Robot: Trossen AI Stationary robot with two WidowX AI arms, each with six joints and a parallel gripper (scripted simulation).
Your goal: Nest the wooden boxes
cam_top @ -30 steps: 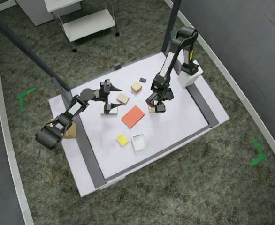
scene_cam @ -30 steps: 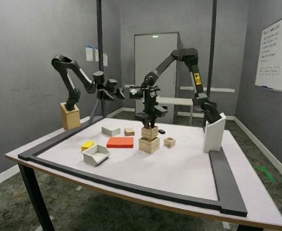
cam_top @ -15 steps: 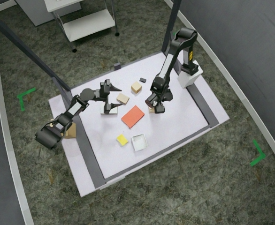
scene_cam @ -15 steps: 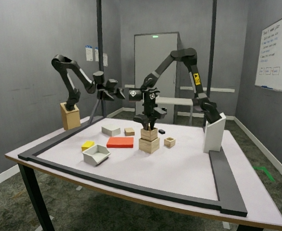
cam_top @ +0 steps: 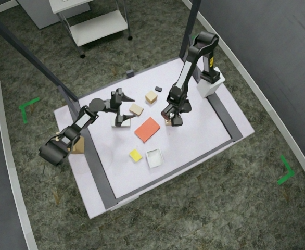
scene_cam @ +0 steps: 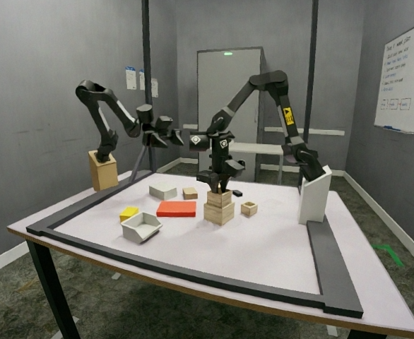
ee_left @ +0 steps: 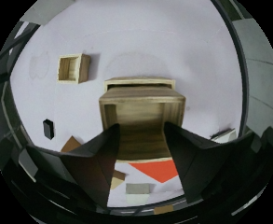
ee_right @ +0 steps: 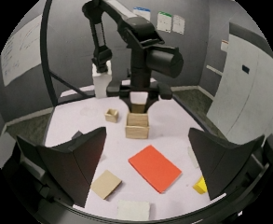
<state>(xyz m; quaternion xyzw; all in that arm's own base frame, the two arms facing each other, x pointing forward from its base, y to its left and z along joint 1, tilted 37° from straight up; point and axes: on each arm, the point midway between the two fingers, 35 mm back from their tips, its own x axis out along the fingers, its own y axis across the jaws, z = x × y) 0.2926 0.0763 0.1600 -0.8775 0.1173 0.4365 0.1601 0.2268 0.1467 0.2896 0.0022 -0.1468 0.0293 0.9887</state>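
My left gripper is now 6 cm above the mid-sized wooden box. From my left hand the other things lie so: biggest wooden box (11 cm below); then flat red block (17 cm to the right, 12 cm below); then small wooden box (8 cm behind, 10 cm to the left, 12 cm below).
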